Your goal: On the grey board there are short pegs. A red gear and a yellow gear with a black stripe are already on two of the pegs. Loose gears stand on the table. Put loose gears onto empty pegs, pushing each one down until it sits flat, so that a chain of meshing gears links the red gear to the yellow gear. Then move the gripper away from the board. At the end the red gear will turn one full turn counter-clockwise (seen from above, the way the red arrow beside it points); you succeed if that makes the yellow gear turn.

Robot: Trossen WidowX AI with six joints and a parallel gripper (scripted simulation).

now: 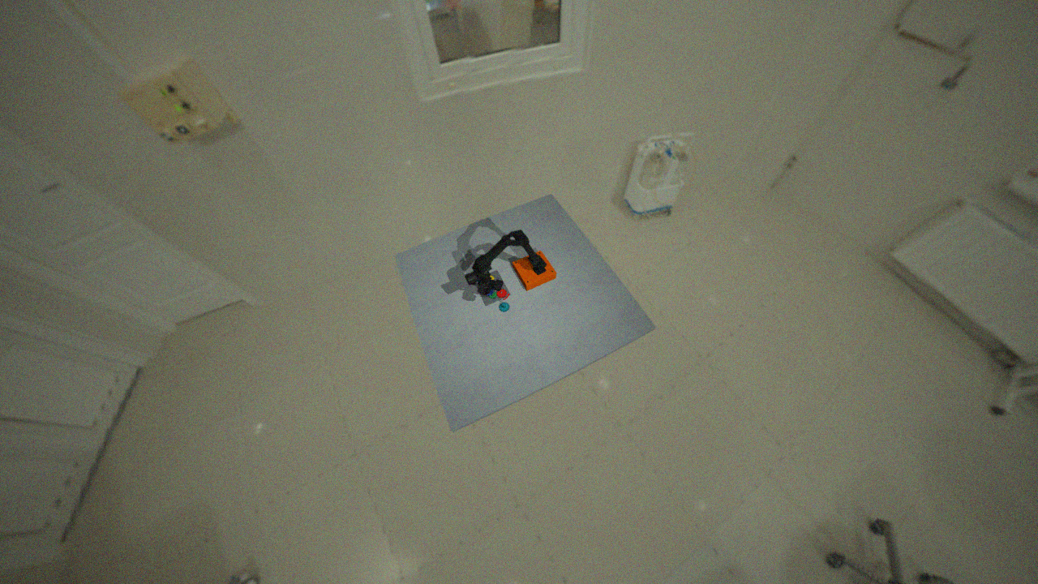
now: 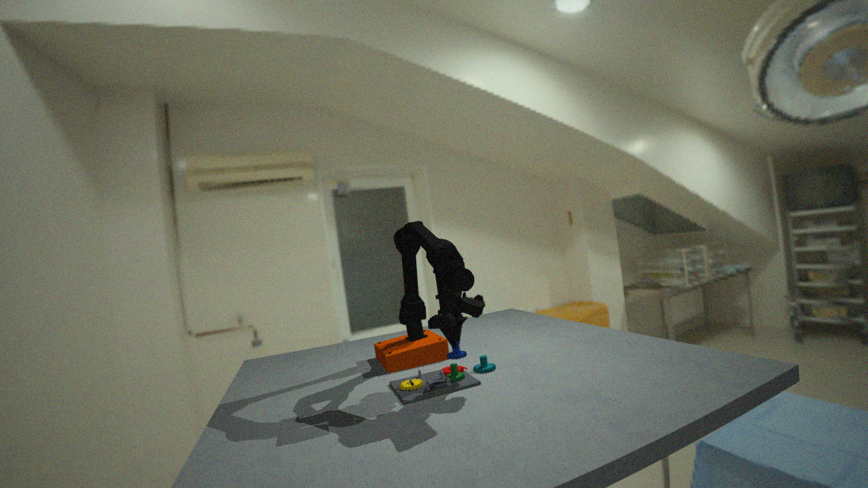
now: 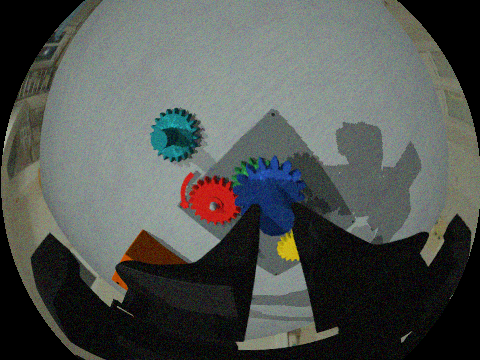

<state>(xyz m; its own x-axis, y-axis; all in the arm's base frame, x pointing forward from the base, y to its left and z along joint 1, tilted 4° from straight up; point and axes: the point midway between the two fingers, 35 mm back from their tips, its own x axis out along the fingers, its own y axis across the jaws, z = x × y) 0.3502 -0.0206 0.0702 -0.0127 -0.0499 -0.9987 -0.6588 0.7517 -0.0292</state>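
Now: gripper tip 2 cm past the green gear and 8 cm above it. From my gripper tip the other things lie so: red arrow 9 cm behind, 5 cm to the left, 9 cm below; blue gear 1 cm below; red gear 7 cm behind, 1 cm to the left, 9 cm below.
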